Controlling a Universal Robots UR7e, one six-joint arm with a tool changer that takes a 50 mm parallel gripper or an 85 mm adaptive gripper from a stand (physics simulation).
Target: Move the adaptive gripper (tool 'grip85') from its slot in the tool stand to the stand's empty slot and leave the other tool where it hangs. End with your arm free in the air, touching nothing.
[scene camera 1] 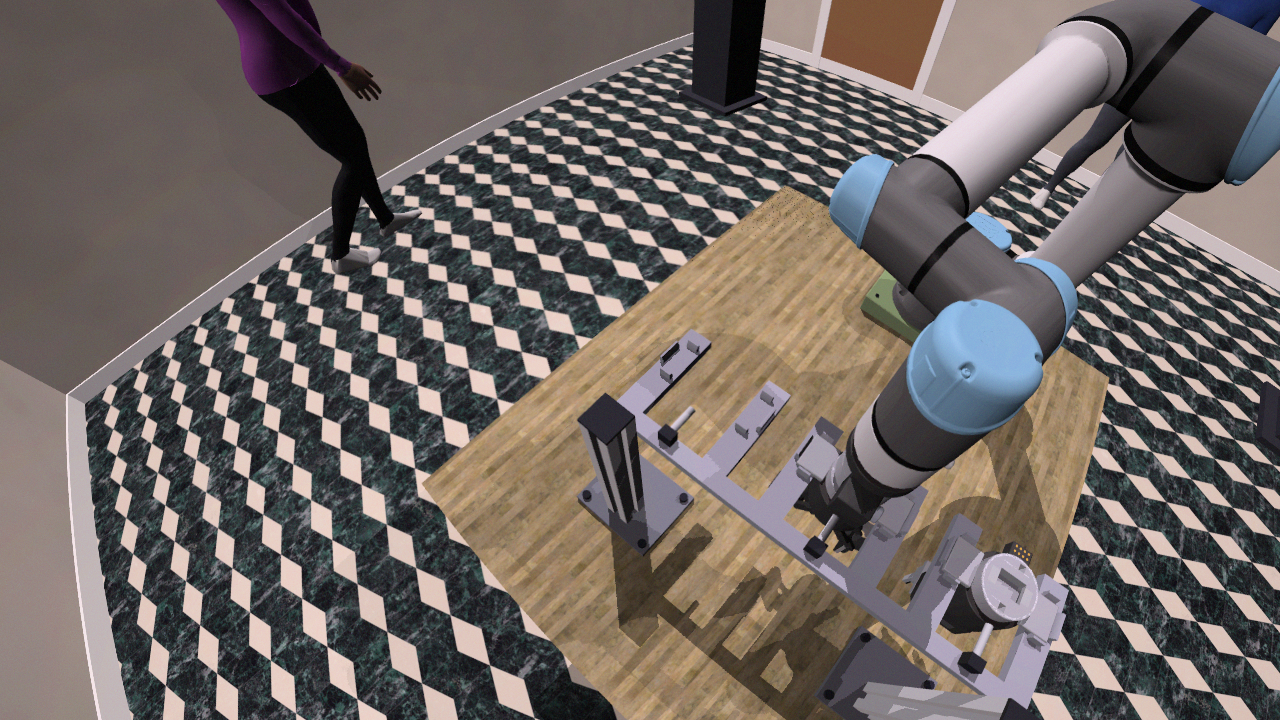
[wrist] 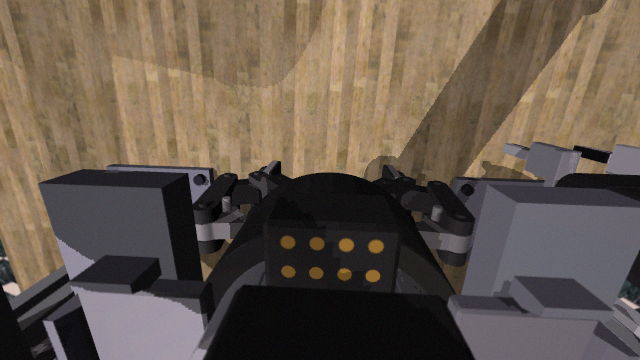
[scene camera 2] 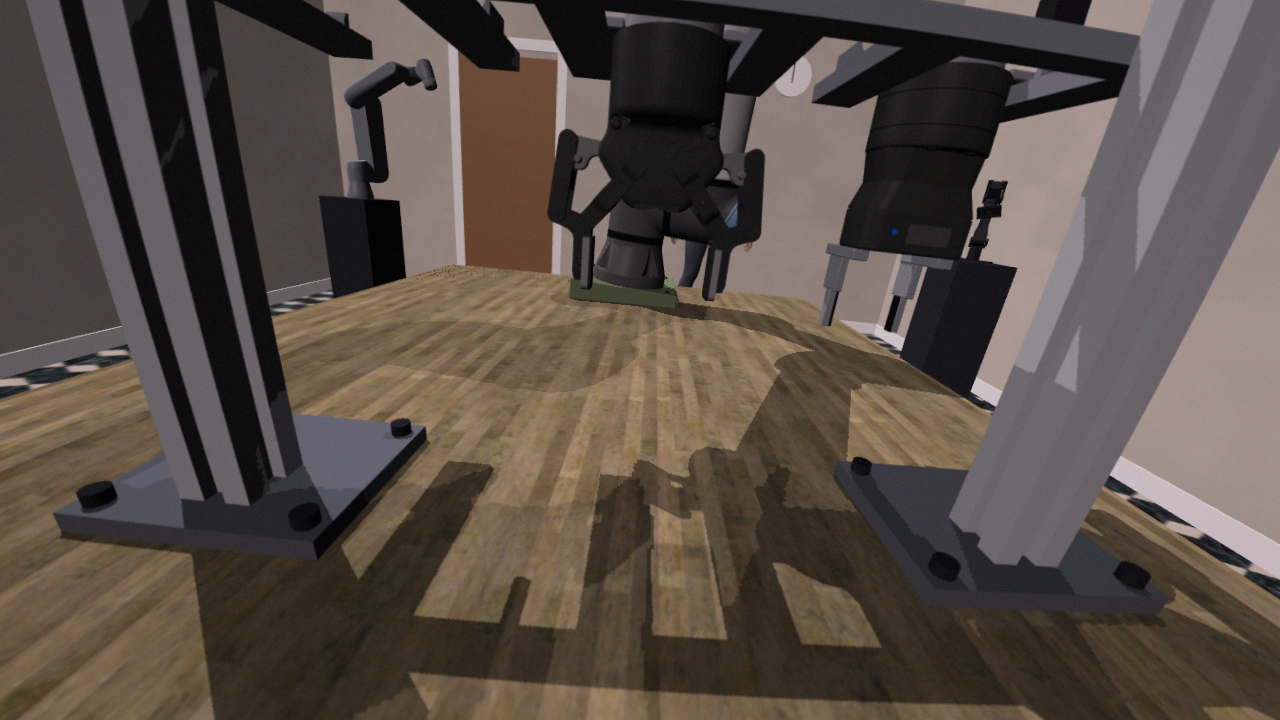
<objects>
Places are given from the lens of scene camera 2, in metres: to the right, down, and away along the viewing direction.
parallel gripper (scene camera 2: 929, 138): 0.18, -0.14, 0.25
adaptive gripper (scene camera 2: 661, 149): 0.01, -0.14, 0.27
tool stand (scene camera 2: 1182, 159): 0.22, -0.08, 0.16
The marked spots on the tool stand and the parallel gripper are 0.11 m apart.
</objects>
